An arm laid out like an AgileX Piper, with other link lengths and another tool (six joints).
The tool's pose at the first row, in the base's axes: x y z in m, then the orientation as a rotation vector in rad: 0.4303 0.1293 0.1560 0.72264 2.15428 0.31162
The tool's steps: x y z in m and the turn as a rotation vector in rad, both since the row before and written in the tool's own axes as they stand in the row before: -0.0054 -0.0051 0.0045 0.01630 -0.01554 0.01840; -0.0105 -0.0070 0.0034 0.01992 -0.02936 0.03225; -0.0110 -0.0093 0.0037 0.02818 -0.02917 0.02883; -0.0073 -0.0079 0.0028 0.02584 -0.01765 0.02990; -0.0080 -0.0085 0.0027 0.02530 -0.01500 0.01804; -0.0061 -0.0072 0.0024 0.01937 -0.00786 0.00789
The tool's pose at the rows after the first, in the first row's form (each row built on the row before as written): 0.4345 0.1219 0.1543 0.75216 2.13881 0.29751; 0.4393 0.1098 0.1557 0.79842 2.10648 0.28091; 0.4429 0.0954 0.1562 0.84519 2.07713 0.25403; 0.4443 0.0844 0.1556 0.89155 2.05659 0.23551; 0.4451 0.0725 0.1551 0.92498 2.04249 0.21237; 0.4453 0.0628 0.1542 0.94453 2.03724 0.19324
